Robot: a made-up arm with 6 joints. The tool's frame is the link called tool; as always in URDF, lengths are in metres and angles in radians. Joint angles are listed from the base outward.
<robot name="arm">
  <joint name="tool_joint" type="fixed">
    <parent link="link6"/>
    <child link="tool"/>
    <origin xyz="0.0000 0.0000 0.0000" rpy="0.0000 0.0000 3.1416"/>
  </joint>
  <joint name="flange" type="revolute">
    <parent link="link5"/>
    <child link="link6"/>
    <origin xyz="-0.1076 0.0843 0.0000" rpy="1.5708 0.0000 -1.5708"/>
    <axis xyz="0 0 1"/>
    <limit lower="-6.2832" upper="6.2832"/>
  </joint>
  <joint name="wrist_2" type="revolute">
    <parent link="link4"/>
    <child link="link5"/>
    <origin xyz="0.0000 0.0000 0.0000" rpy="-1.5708 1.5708 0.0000"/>
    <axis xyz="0 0 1"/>
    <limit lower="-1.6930" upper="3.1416"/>
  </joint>
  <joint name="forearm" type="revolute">
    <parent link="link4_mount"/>
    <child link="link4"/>
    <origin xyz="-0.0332 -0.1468 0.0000" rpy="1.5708 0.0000 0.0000"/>
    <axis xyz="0 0 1"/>
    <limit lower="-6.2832" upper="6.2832"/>
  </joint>
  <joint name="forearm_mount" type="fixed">
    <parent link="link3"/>
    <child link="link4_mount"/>
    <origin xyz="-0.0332 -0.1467 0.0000" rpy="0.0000 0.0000 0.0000"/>
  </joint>
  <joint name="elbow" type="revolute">
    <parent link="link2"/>
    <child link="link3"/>
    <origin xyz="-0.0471 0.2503 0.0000" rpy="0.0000 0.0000 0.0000"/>
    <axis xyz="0 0 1"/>
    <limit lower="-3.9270" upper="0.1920"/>
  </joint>
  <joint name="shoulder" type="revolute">
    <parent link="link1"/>
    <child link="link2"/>
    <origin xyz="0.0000 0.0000 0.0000" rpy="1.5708 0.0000 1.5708"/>
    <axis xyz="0 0 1"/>
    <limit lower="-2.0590" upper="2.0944"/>
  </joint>
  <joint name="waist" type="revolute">
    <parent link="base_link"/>
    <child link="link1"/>
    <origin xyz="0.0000 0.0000 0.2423" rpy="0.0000 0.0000 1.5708"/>
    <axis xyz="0 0 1"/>
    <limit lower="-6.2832" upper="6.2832"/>
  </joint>
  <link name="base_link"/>
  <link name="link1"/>
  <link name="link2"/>
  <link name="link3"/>
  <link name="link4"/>
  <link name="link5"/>
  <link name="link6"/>
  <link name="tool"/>
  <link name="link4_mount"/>
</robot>
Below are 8 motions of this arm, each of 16 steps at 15 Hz.
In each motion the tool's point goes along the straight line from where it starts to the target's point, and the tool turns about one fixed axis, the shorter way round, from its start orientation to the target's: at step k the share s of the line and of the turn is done. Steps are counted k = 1, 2, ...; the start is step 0. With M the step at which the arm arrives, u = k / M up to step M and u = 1 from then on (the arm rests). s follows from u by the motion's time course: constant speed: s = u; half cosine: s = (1 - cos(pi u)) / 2; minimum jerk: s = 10 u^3 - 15 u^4 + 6 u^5.
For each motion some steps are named. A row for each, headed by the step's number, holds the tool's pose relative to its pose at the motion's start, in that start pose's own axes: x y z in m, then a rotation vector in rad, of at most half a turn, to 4 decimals.
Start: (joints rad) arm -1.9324 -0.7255 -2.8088 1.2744 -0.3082 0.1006
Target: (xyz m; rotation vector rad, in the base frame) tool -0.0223 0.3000 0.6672 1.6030 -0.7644 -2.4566
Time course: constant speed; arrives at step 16
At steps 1, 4, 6, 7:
1: 0.0029 0.0029 -0.0074 -0.0128 0.0608 0.0187
4: 0.0118 0.0116 -0.0296 -0.0512 0.2431 0.0749
6: 0.0176 0.0174 -0.0444 -0.0768 0.3647 0.1123
7: 0.0206 0.0202 -0.0517 -0.0896 0.4255 0.1311

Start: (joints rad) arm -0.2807 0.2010 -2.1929 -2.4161 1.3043 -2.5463
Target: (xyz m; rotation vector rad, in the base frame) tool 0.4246 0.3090 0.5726 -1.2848 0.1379 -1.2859
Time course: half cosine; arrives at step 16
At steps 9, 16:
9: -0.0659 -0.1444 -0.2618 -0.2478 -1.0801 0.3391
16: -0.1102 -0.2417 -0.4381 -0.4146 -1.8075 0.5675

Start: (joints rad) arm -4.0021 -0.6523 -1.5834 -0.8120 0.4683 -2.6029
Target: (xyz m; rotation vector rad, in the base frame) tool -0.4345 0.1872 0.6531 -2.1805 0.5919 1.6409
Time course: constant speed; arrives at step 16
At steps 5, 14, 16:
5: 0.0516 0.0885 0.0381 -0.2187 0.1620 0.0268
14: 0.1445 0.2479 0.1066 -0.6123 0.4537 0.0750
16: 0.1651 0.2833 0.1218 -0.6998 0.5185 0.0857

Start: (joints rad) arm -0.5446 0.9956 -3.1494 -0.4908 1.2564 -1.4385
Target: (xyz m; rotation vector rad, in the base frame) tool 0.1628 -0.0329 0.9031 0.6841 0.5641 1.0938
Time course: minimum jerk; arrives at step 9
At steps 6, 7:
6: -0.1267 0.0164 -0.4140 -1.0926 0.4430 0.2141
7: -0.1481 0.0192 -0.4839 -1.2771 0.5178 0.2503

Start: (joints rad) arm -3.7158 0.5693 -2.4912 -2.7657 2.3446 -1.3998
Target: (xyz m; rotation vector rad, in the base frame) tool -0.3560 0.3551 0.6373 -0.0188 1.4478 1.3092
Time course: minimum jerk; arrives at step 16
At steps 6, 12, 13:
6: 0.0248 -0.0012 -0.0328 -0.1049 0.2634 -0.0541
12: 0.0809 -0.0039 -0.1070 -0.3416 0.8581 -0.1764
13: 0.0858 -0.0041 -0.1135 -0.3625 0.9106 -0.1872

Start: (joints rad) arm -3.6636 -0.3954 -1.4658 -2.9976 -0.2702 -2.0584
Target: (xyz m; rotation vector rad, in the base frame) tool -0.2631 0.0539 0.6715 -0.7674 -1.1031 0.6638
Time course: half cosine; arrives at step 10
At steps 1, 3, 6, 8, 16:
1: -0.0007 -0.0032 -0.0014 0.0080 -0.0033 -0.0045
3: -0.0057 -0.0272 -0.0120 0.0673 -0.0276 -0.0377
6: -0.0180 -0.0865 -0.0380 0.2137 -0.0876 -0.1197
8: -0.0248 -0.1196 -0.0524 0.2953 -0.1211 -0.1654
16: -0.0274 -0.1322 -0.0580 0.3265 -0.1339 -0.1829

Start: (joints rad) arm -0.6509 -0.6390 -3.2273 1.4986 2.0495 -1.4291
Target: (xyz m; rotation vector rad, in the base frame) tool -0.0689 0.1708 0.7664 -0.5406 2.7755 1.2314
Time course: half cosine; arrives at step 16
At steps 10, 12, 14, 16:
10: -0.1572 -0.0267 0.0065 -0.0537 0.7319 -0.1783
12: -0.1940 -0.0330 0.0080 -0.0663 0.9037 -0.2202
14: -0.2187 -0.0372 0.0090 -0.0747 1.0184 -0.2481
16: -0.2273 -0.0386 0.0094 -0.0776 1.0587 -0.2579

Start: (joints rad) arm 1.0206 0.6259 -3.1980 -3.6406 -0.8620 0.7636
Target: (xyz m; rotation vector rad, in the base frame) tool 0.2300 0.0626 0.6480 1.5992 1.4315 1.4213
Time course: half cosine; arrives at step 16
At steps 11, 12, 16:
11: -0.0899 -0.1031 -0.1258 0.4916 -0.1783 1.0874
12: -0.0986 -0.1131 -0.1381 0.5395 -0.1957 1.1934
16: -0.1155 -0.1325 -0.1618 0.6321 -0.2293 1.3981

